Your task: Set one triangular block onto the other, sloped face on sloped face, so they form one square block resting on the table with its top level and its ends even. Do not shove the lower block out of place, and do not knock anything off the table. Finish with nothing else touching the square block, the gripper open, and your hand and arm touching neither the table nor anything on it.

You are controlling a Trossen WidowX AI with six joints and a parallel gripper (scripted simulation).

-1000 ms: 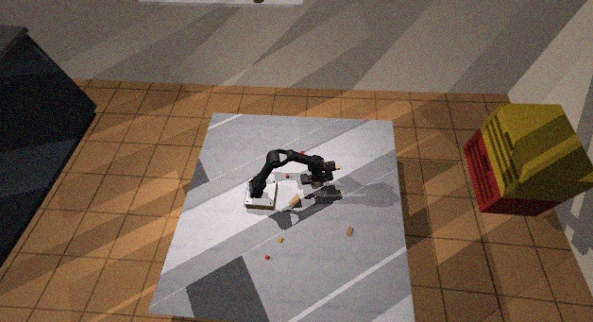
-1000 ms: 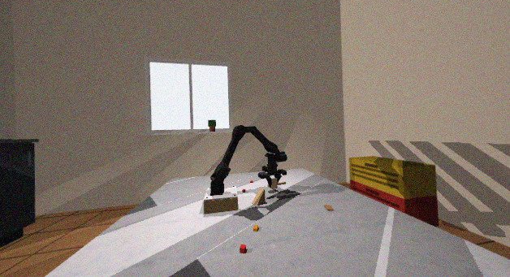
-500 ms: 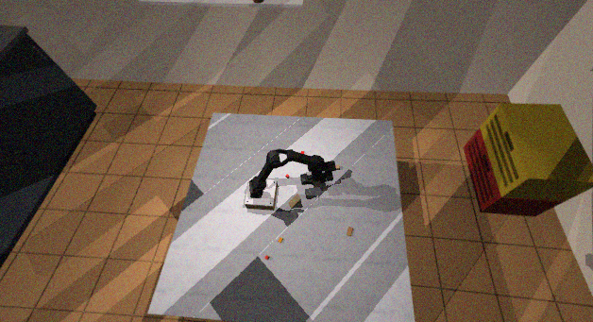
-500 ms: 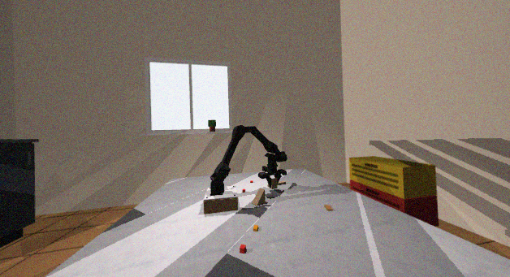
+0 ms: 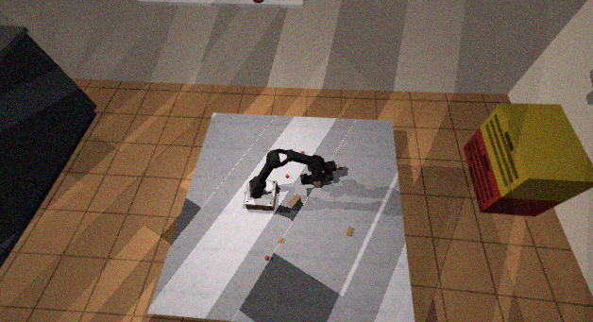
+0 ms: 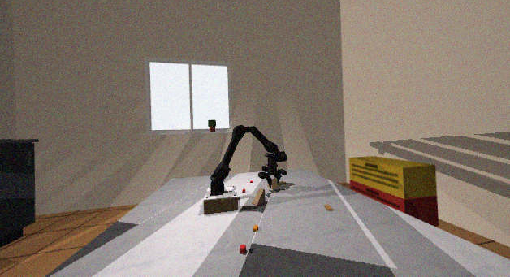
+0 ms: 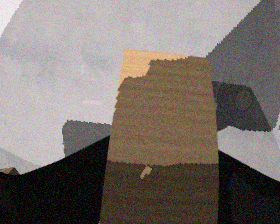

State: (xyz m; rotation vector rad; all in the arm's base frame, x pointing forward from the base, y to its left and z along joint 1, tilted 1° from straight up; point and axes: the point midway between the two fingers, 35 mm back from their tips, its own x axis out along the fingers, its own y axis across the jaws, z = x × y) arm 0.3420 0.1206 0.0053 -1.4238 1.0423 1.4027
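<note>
The triangular block is 1 cm above my gripper tip. Round my gripper tip: orange cube: 16 cm behind, 36 cm to the right, 3 cm below.
</note>
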